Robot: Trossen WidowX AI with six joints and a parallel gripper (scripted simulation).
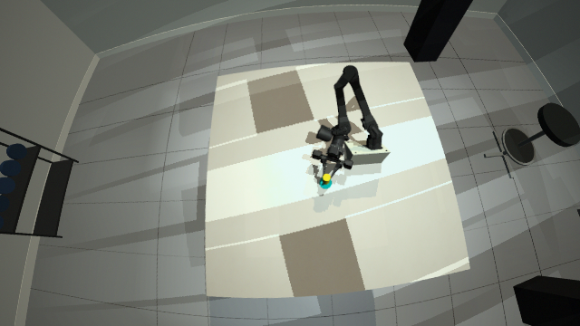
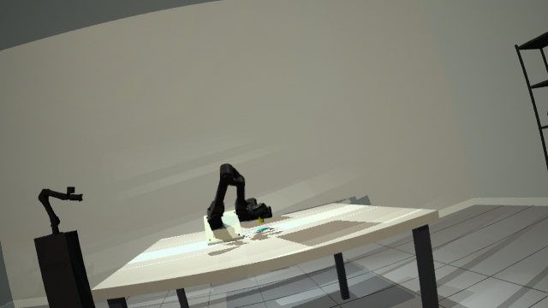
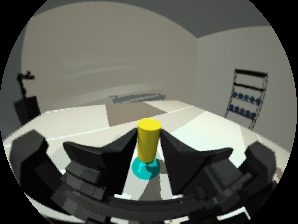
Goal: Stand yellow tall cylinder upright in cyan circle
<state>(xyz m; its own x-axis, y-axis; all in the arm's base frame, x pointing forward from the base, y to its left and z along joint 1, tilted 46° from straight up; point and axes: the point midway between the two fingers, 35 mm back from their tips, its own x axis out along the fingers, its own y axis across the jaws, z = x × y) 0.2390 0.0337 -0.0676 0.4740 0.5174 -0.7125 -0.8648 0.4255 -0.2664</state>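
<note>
Right now the cyan circle is 9 cm below my gripper tip. From my gripper tip the other things lie so: yellow tall cylinder (2 cm below).
</note>
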